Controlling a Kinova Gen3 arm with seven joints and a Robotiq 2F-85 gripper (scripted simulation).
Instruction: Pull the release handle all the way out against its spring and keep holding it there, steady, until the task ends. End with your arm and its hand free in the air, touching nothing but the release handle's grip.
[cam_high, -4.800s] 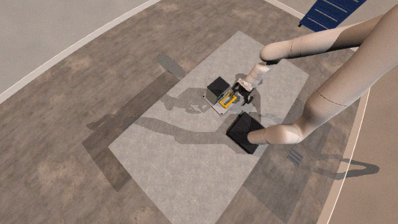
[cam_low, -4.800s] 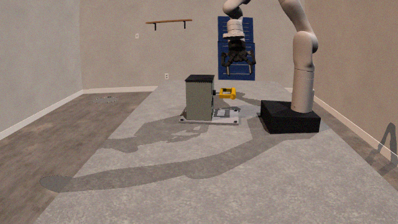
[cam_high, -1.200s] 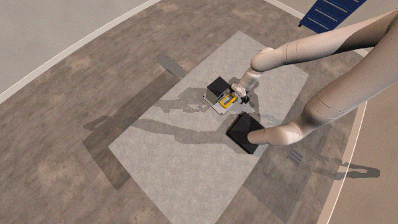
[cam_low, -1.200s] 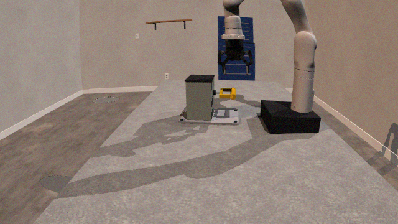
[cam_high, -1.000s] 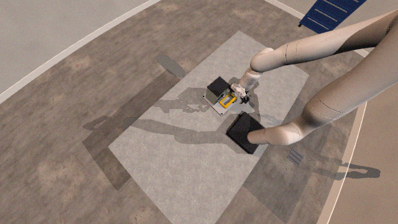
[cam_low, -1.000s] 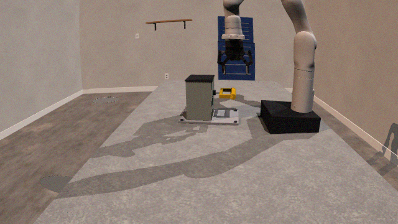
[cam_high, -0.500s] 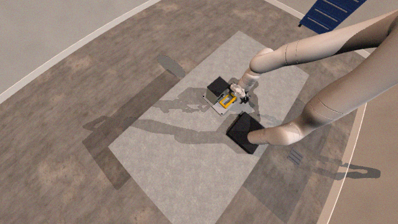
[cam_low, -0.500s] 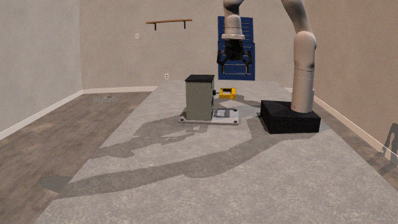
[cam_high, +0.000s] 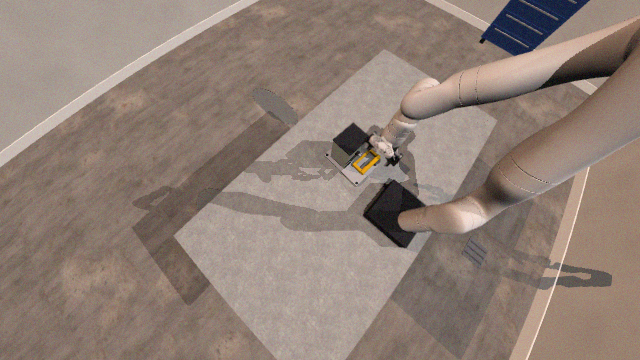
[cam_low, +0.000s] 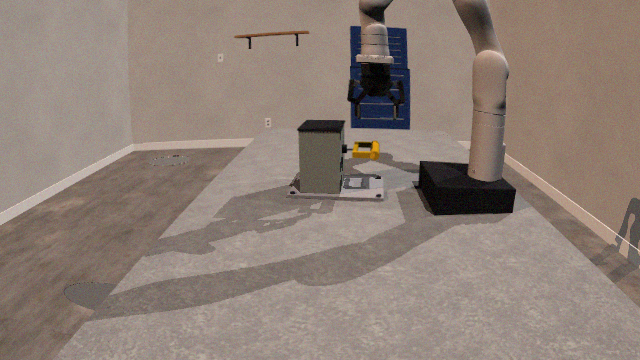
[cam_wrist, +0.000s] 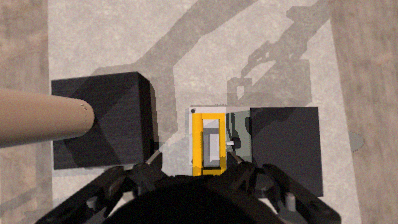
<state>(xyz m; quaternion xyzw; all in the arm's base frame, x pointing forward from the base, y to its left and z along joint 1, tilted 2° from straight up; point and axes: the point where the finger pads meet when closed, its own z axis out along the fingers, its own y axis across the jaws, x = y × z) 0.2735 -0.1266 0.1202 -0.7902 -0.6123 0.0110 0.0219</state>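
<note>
My hand is 19 cm above the pale base plate, 10 cm short of it and 2 cm to the left of it.
</note>
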